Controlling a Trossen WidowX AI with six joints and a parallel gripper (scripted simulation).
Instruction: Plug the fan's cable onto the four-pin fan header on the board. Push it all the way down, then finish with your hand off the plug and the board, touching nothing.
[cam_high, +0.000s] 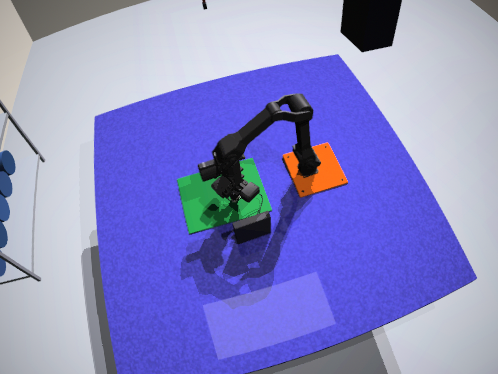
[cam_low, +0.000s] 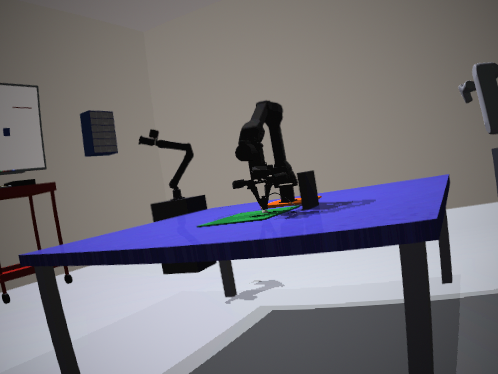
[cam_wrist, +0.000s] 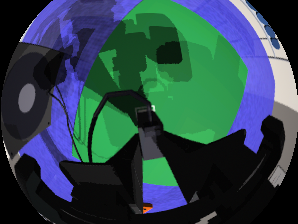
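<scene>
Right now my gripper tip is 1 cm below the plug and 1 cm short of it. The rest, counted from my gripper tip: black fan 16 cm to the left, 3 cm above; four-pin header 3 cm below, 1 cm ahead; green board 4 cm to the right, 4 cm below, 4 cm ahead.
</scene>
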